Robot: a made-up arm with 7 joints.
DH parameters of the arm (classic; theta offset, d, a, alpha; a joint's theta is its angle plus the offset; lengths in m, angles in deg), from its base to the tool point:
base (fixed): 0 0.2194 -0.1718 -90
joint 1: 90 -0.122 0.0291 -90
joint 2: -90 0.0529 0.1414 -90
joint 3: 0 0.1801 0.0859 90
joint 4: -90 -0.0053 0.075 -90
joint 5: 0 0.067 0.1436 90
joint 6: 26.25 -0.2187 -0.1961 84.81
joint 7: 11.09 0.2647 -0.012 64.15
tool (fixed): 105.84 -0.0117 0 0
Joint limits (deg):
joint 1: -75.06..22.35
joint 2: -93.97..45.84
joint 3: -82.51..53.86
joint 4: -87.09..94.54
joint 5: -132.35..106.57
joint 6: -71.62..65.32
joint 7: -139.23..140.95
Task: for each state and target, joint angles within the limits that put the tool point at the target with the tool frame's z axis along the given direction. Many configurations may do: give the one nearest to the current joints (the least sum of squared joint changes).
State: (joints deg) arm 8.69 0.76 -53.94 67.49 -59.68 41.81 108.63
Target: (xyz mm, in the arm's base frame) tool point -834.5 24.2 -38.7 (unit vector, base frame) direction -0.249 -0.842 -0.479
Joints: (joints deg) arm 0.81 39.78 -63.18 94.54 -48.57 65.32 87.33
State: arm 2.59 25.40 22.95 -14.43 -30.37 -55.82 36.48
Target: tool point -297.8 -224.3 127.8 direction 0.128 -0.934 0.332
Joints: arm 22.35 -5.96 49.46 -15.40 -21.18 -9.78 -0.30
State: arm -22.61 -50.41 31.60 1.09 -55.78 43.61 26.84
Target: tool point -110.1 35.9 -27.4 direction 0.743 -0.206 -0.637
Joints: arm -26.75 -79.77 20.27 -50.42 -23.02 15.73 -16.26
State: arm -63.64 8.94 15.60 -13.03 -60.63 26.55 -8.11
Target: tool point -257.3 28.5 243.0 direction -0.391 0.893 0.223
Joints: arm -57.91 45.84 16.83 12.70 -39.85 14.17 37.31
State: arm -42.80 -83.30 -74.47 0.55 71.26 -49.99 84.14
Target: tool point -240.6 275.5 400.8 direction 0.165 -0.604 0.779
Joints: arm -36.63 -82.59 -81.24 -26.76 56.19 -10.74 102.32
